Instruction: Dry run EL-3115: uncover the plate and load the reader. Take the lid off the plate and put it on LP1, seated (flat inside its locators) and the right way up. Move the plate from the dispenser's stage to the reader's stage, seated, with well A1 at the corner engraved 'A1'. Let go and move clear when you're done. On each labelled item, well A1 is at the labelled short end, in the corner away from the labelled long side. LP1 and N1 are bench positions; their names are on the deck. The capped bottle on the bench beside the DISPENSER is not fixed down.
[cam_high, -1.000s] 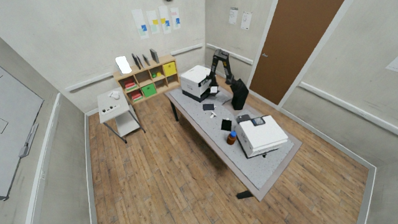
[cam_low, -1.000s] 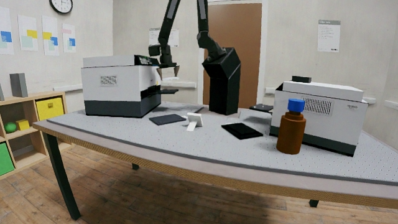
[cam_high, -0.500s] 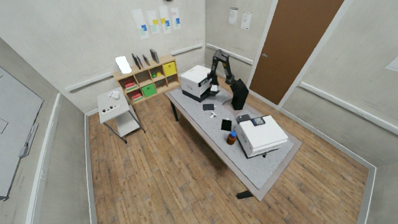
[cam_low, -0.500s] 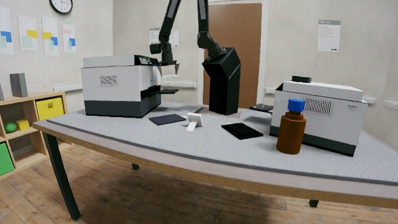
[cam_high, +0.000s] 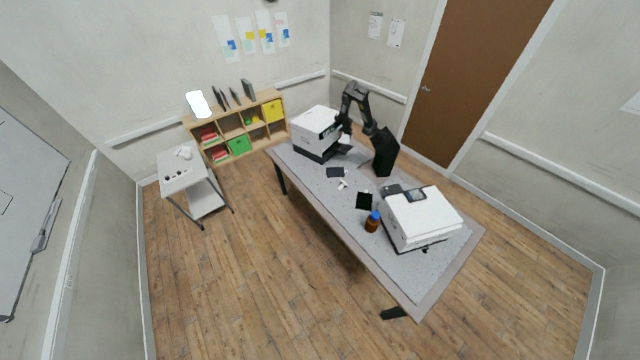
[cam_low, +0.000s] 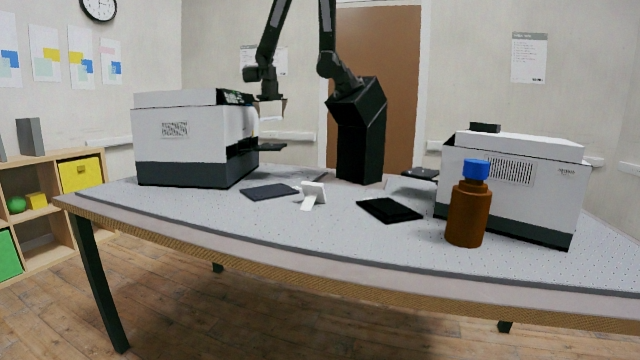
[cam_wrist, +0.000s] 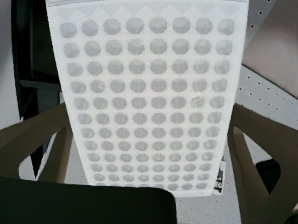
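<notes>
My gripper is now right at the white well plate.
</notes>
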